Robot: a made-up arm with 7 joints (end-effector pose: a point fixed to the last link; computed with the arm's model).
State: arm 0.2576 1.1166 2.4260 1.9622 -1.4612 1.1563 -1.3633
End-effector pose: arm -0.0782 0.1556 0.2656 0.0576 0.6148 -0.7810 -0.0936
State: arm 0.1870 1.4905 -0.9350 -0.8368 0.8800 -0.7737 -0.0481
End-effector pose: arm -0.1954 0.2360 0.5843 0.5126 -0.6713 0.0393 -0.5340
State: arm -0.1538 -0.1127 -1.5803 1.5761 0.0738 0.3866 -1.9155
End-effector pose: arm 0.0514 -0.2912 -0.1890 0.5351 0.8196 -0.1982 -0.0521
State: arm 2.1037 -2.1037 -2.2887 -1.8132 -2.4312 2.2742 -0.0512
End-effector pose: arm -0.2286 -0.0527 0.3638 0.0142 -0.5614 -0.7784 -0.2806
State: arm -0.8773 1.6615 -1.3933 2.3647 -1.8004 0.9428 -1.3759
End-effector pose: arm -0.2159 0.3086 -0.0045 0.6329 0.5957 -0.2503 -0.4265
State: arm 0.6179 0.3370 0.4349 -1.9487 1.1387 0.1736 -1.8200
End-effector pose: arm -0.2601 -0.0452 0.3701 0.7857 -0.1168 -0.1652 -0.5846
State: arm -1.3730 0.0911 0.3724 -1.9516 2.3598 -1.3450 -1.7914
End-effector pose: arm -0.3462 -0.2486 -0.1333 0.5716 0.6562 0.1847 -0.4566
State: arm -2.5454 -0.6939 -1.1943 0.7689 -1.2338 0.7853 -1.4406
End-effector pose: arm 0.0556 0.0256 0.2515 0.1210 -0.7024 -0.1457 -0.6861
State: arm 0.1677 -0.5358 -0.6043 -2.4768 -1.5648 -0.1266 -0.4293
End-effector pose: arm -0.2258 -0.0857 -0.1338 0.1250 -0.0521 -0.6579 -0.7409
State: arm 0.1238 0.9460 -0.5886 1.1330 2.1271 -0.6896 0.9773
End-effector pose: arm 0.2515 0.1742 0.2374 0.4910 0.8047 -0.0287 -0.3324
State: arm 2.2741 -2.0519 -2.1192 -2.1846 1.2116 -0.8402 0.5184
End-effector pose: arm -0.0109 0.0256 0.2865 0.9647 -0.1666 0.0244 0.2027
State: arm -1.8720 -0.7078 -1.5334 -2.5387 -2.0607 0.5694 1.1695
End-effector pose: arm 0.0947 -0.1080 -0.0585 0.3801 -0.6858 -0.1878 0.5916
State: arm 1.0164 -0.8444 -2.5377 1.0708 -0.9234 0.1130 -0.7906
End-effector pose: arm -0.5117 -0.0567 0.0338 0.2827 0.2961 -0.1422 -0.9012
